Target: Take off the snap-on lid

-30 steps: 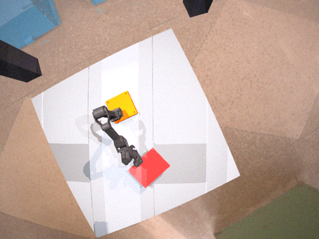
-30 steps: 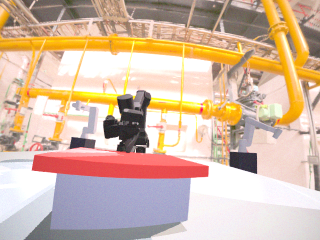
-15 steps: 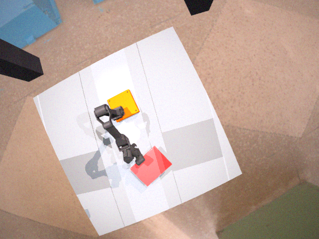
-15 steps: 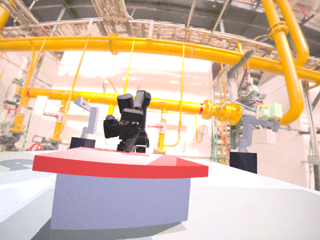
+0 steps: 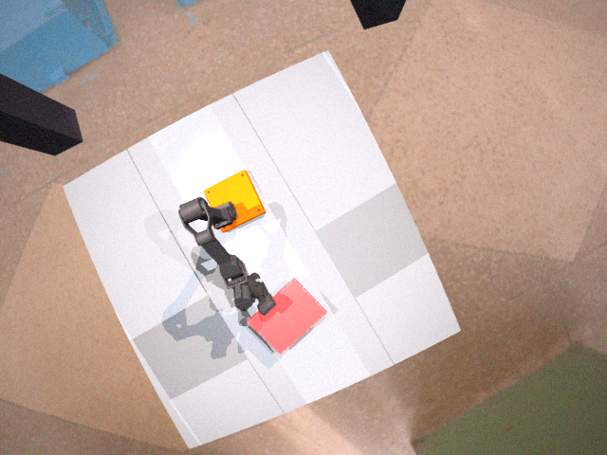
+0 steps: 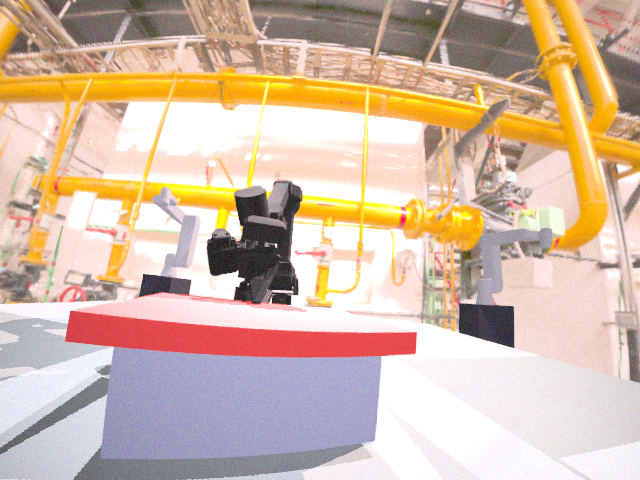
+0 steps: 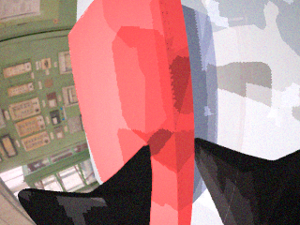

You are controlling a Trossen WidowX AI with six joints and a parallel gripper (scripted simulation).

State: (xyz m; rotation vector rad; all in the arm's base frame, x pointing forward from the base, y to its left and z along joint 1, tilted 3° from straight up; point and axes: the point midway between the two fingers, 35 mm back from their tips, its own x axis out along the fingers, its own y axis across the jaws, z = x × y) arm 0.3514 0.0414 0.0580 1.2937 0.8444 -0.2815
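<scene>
My gripper tip is 70 mm short of the lid and 30 mm to the right of it. Round my gripper tip: storage box: 70 mm ahead, 40 mm below, 30 mm to the left.
</scene>
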